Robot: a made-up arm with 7 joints.
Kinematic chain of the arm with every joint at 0, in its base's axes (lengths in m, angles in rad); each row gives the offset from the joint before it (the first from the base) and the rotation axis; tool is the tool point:
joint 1: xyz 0 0 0.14 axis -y
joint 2: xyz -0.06 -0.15 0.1 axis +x
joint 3: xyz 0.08 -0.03 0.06 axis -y
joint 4: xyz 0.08 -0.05 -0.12 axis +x
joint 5: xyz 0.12 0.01 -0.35 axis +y
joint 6: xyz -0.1 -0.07 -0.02 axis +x
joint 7: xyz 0 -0.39 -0.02 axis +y
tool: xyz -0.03 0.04 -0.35
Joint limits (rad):
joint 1: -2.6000..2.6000
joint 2: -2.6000..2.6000
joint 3: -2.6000..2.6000
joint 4: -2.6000..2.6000
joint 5: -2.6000..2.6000
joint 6: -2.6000..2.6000
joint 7: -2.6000..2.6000
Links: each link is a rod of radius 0.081 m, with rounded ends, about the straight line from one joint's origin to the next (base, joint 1, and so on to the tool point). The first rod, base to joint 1, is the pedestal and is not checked.
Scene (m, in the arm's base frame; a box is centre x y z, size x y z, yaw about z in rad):
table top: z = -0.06
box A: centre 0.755 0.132 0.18 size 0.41 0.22 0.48 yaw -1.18
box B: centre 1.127 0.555 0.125 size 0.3 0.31 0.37 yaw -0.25
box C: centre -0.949 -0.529 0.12 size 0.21 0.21 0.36 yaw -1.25
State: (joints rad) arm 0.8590 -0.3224 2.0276 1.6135 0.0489 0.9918 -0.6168
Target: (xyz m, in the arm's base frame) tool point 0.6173 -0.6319 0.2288
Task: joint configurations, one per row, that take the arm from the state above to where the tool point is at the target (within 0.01 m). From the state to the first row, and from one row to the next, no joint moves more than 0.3 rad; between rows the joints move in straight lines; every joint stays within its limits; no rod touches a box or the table.
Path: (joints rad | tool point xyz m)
1: 0.8352 -0.5122 1.8809 1.3882 0.0480 0.8758 -0.5716 | 0.1120 0.6937 0.3581
2: 0.8114 -0.7020 1.7342 1.1629 0.0471 0.7599 -0.5264 | 0.3904 0.6044 0.4736
3: 0.7876 -0.8919 1.5874 0.9376 0.0462 0.6439 -0.4811 | 0.6254 0.4049 0.5765
4: 0.7637 -1.0817 1.4407 0.7123 0.0453 0.5280 -0.4359 | 0.7550 0.1320 0.6852
5: 0.7516 -1.1460 1.2252 0.7153 0.2090 0.5230 -0.3575 | 0.8223 -0.1516 0.5428
6: 0.7395 -1.2103 1.0097 0.7183 0.3728 0.5179 -0.2791 | 0.7716 -0.4195 0.3830
7: 0.7274 -1.2746 0.7943 0.7213 0.5365 0.5129 -0.2007 | 0.6173 -0.6319 0.2288

